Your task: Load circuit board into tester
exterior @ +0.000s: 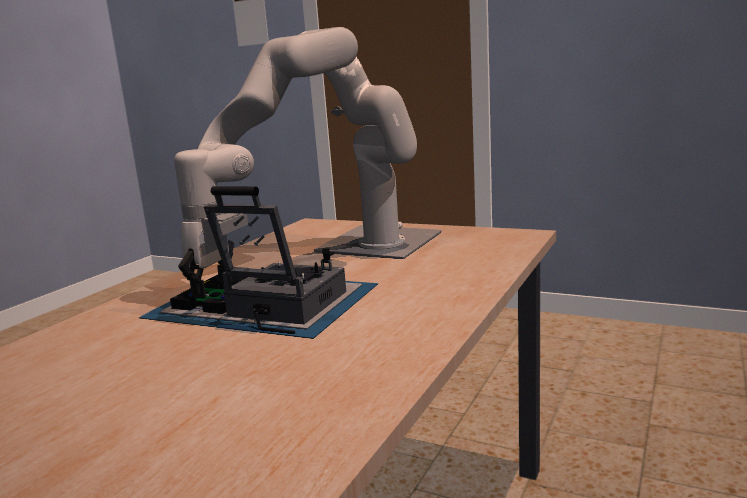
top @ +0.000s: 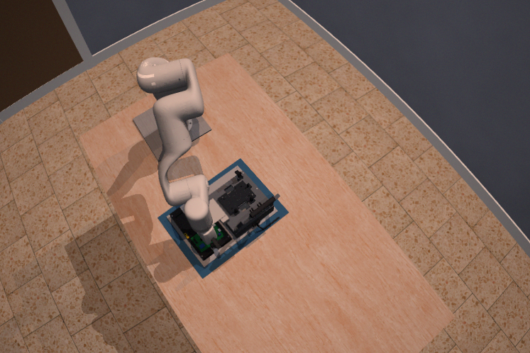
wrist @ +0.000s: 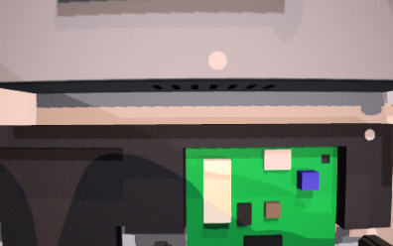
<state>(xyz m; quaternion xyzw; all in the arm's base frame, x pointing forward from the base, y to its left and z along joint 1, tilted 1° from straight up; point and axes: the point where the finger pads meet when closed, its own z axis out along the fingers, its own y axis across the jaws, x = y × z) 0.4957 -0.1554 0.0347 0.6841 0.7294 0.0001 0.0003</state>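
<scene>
The green circuit board is 2 cm below my hand. The rest, counted from my hand: tester lid: 7 cm ahead, 17 cm to the left, 14 cm above.
</scene>
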